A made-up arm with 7 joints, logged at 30 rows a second.
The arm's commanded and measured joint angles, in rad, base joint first. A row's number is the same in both.
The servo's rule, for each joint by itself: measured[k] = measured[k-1] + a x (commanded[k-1-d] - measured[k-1]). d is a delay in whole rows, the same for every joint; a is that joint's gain. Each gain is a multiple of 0.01, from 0.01 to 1. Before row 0 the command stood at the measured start. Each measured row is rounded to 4 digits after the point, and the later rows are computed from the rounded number. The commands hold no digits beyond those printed.
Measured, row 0: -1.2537 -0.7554 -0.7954 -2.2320 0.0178 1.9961 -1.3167
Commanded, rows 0 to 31: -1.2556 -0.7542 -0.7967 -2.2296 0.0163 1.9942 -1.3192; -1.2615 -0.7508 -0.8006 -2.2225 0.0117 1.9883 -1.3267; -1.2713 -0.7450 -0.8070 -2.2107 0.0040 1.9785 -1.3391; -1.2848 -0.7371 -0.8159 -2.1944 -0.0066 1.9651 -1.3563; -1.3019 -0.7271 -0.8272 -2.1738 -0.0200 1.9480 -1.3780; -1.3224 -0.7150 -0.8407 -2.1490 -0.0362 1.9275 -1.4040; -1.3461 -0.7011 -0.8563 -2.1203 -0.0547 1.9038 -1.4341; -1.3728 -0.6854 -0.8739 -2.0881 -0.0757 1.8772 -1.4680; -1.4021 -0.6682 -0.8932 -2.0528 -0.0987 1.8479 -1.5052; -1.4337 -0.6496 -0.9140 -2.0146 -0.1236 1.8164 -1.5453; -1.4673 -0.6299 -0.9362 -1.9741 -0.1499 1.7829 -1.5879; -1.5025 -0.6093 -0.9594 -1.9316 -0.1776 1.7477 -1.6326; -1.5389 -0.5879 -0.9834 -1.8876 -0.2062 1.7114 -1.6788; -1.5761 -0.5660 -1.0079 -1.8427 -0.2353 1.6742 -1.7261; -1.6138 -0.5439 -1.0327 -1.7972 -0.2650 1.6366 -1.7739; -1.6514 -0.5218 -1.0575 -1.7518 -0.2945 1.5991 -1.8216; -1.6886 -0.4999 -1.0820 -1.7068 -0.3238 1.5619 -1.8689; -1.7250 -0.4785 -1.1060 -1.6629 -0.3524 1.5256 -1.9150; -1.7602 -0.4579 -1.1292 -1.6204 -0.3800 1.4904 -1.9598; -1.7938 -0.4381 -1.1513 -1.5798 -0.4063 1.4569 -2.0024; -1.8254 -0.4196 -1.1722 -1.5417 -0.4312 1.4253 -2.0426; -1.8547 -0.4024 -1.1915 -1.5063 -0.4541 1.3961 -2.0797; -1.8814 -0.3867 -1.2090 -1.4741 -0.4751 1.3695 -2.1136; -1.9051 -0.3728 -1.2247 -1.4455 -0.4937 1.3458 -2.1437; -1.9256 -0.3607 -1.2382 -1.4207 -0.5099 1.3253 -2.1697; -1.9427 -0.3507 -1.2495 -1.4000 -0.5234 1.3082 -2.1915; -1.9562 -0.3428 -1.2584 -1.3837 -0.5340 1.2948 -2.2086; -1.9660 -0.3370 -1.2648 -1.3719 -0.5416 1.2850 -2.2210; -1.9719 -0.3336 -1.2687 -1.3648 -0.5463 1.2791 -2.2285; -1.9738 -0.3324 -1.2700 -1.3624 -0.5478 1.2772 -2.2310; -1.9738 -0.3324 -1.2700 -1.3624 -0.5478 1.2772 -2.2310; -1.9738 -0.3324 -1.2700 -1.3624 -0.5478 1.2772 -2.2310
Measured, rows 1 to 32: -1.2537 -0.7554 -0.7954 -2.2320 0.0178 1.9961 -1.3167; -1.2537 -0.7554 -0.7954 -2.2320 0.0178 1.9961 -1.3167; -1.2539 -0.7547 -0.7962 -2.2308 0.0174 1.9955 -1.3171; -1.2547 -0.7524 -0.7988 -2.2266 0.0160 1.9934 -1.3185; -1.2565 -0.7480 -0.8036 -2.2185 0.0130 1.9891 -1.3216; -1.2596 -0.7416 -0.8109 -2.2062 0.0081 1.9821 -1.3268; -1.2643 -0.7330 -0.8205 -2.1897 0.0011 1.9722 -1.3345; -1.2707 -0.7224 -0.8324 -2.1689 -0.0082 1.9592 -1.3449; -1.2790 -0.7098 -0.8465 -2.1441 -0.0198 1.9431 -1.3583; -1.2893 -0.6954 -0.8627 -2.1155 -0.0338 1.9240 -1.3748; -1.3017 -0.6794 -0.8807 -2.0835 -0.0500 1.9019 -1.3944; -1.3162 -0.6618 -0.9003 -2.0484 -0.0684 1.8771 -1.4170; -1.3328 -0.6430 -0.9215 -2.0105 -0.0888 1.8498 -1.4426; -1.3515 -0.6231 -0.9439 -1.9703 -0.1110 1.8202 -1.4711; -1.3721 -0.6023 -0.9672 -1.9281 -0.1348 1.7886 -1.5023; -1.3945 -0.5809 -0.9912 -1.8845 -0.1599 1.7554 -1.5359; -1.4186 -0.5591 -1.0157 -1.8400 -0.1862 1.7209 -1.5716; -1.4442 -0.5371 -1.0404 -1.7950 -0.2133 1.6856 -1.6091; -1.4711 -0.5152 -1.0649 -1.7500 -0.2409 1.6497 -1.6481; -1.4990 -0.4935 -1.0891 -1.7056 -0.2688 1.6137 -1.6881; -1.5277 -0.4725 -1.1128 -1.6621 -0.2966 1.5779 -1.7289; -1.5570 -0.4522 -1.1355 -1.6201 -0.3240 1.5428 -1.7699; -1.5865 -0.4330 -1.1572 -1.5801 -0.3508 1.5087 -1.8108; -1.6160 -0.4149 -1.1774 -1.5425 -0.3766 1.4760 -1.8511; -1.6452 -0.3983 -1.1960 -1.5076 -0.4012 1.4451 -1.8905; -1.6738 -0.3833 -1.2129 -1.4759 -0.4243 1.4163 -1.9285; -1.7015 -0.3700 -1.2278 -1.4477 -0.4457 1.3899 -1.9647; -1.7280 -0.3586 -1.2406 -1.4234 -0.4651 1.3662 -1.9987; -1.7531 -0.3493 -1.2511 -1.4032 -0.4823 1.3455 -2.0302; -1.7765 -0.3420 -1.2592 -1.3872 -0.4971 1.3280 -2.0588; -1.7980 -0.3370 -1.2648 -1.3758 -0.5094 1.3138 -2.0843; -1.8173 -0.3343 -1.2679 -1.3690 -0.5190 1.3032 -2.1063
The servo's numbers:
d 2
a 0.11 0.59 0.59 0.51 0.25 0.29 0.15

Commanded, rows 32 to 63: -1.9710 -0.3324 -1.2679 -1.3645 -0.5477 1.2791 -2.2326; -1.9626 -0.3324 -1.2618 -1.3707 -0.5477 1.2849 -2.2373; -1.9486 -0.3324 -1.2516 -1.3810 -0.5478 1.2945 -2.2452; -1.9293 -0.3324 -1.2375 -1.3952 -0.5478 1.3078 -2.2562; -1.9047 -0.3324 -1.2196 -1.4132 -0.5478 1.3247 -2.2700; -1.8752 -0.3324 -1.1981 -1.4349 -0.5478 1.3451 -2.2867; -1.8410 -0.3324 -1.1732 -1.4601 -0.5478 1.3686 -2.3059; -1.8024 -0.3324 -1.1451 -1.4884 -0.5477 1.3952 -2.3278; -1.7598 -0.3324 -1.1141 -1.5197 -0.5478 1.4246 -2.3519; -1.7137 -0.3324 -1.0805 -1.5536 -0.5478 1.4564 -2.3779; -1.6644 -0.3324 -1.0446 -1.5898 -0.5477 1.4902 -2.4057; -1.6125 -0.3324 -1.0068 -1.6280 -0.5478 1.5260 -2.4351; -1.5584 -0.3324 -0.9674 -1.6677 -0.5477 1.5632 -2.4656; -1.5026 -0.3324 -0.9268 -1.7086 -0.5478 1.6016 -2.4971; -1.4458 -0.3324 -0.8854 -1.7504 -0.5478 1.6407 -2.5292; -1.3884 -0.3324 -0.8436 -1.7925 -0.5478 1.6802 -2.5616; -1.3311 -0.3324 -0.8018 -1.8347 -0.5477 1.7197 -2.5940; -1.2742 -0.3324 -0.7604 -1.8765 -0.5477 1.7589 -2.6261; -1.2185 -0.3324 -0.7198 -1.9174 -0.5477 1.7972 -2.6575; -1.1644 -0.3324 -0.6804 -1.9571 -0.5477 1.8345 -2.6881; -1.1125 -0.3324 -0.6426 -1.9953 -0.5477 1.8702 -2.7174; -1.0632 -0.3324 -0.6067 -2.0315 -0.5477 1.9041 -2.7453; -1.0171 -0.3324 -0.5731 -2.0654 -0.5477 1.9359 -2.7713; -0.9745 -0.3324 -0.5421 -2.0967 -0.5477 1.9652 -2.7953; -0.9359 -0.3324 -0.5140 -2.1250 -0.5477 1.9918 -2.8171; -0.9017 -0.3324 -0.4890 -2.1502 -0.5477 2.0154 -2.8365; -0.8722 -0.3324 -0.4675 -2.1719 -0.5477 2.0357 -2.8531; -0.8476 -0.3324 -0.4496 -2.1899 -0.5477 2.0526 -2.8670; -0.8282 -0.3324 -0.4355 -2.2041 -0.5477 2.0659 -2.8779; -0.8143 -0.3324 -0.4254 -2.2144 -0.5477 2.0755 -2.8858; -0.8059 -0.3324 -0.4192 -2.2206 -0.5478 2.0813 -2.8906; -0.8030 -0.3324 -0.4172 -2.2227 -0.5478 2.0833 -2.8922
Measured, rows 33 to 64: -1.8345 -0.3332 -1.2691 -1.3656 -0.5262 1.2957 -2.1250; -1.8498 -0.3327 -1.2696 -1.3640 -0.5316 1.2903 -2.1409; -1.8631 -0.3325 -1.2686 -1.3643 -0.5356 1.2871 -2.1547; -1.8740 -0.3324 -1.2646 -1.3676 -0.5386 1.2865 -2.1671; -1.8822 -0.3324 -1.2569 -1.3744 -0.5409 1.2888 -2.1788; -1.8874 -0.3324 -1.2455 -1.3850 -0.5426 1.2943 -2.1904; -1.8893 -0.3324 -1.2302 -1.3994 -0.5439 1.3031 -2.2023; -1.8877 -0.3324 -1.2113 -1.4175 -0.5449 1.3153 -2.2150; -1.8826 -0.3324 -1.1888 -1.4392 -0.5456 1.3308 -2.2286; -1.8738 -0.3324 -1.1630 -1.4643 -0.5461 1.3495 -2.2435; -1.8613 -0.3324 -1.1341 -1.4926 -0.5465 1.3713 -2.2598; -1.8451 -0.3324 -1.1025 -1.5237 -0.5468 1.3960 -2.2775; -1.8252 -0.3324 -1.0683 -1.5574 -0.5470 1.4233 -2.2967; -1.8018 -0.3324 -1.0320 -1.5934 -0.5472 1.4531 -2.3175; -1.7750 -0.3324 -0.9939 -1.6313 -0.5473 1.4850 -2.3397; -1.7450 -0.3324 -0.9543 -1.6707 -0.5474 1.5188 -2.3633; -1.7121 -0.3324 -0.9136 -1.7113 -0.5475 1.5542 -2.3882; -1.6765 -0.3324 -0.8723 -1.7527 -0.5476 1.5907 -2.4142; -1.6385 -0.3324 -0.8307 -1.7945 -0.5476 1.6281 -2.4412; -1.5984 -0.3324 -0.7892 -1.8363 -0.5476 1.6660 -2.4689; -1.5566 -0.3324 -0.7483 -1.8777 -0.5476 1.7040 -2.4972; -1.5135 -0.3324 -0.7082 -1.9182 -0.5476 1.7418 -2.5258; -1.4694 -0.3324 -0.6695 -1.9575 -0.5476 1.7790 -2.5545; -1.4247 -0.3324 -0.6324 -1.9952 -0.5476 1.8153 -2.5831; -1.3799 -0.3324 -0.5974 -2.0310 -0.5476 1.8503 -2.6113; -1.3353 -0.3324 -0.5648 -2.0645 -0.5476 1.8836 -2.6389; -1.2914 -0.3324 -0.5348 -2.0954 -0.5476 1.9150 -2.6656; -1.2485 -0.3324 -0.5078 -2.1233 -0.5476 1.9441 -2.6912; -1.2071 -0.3324 -0.4840 -2.1481 -0.5476 1.9707 -2.7155; -1.1676 -0.3324 -0.4637 -2.1694 -0.5476 1.9945 -2.7382; -1.1303 -0.3324 -0.4471 -2.1871 -0.5476 2.0152 -2.7592; -1.0955 -0.3324 -0.4343 -2.2010 -0.5476 2.0327 -2.7782
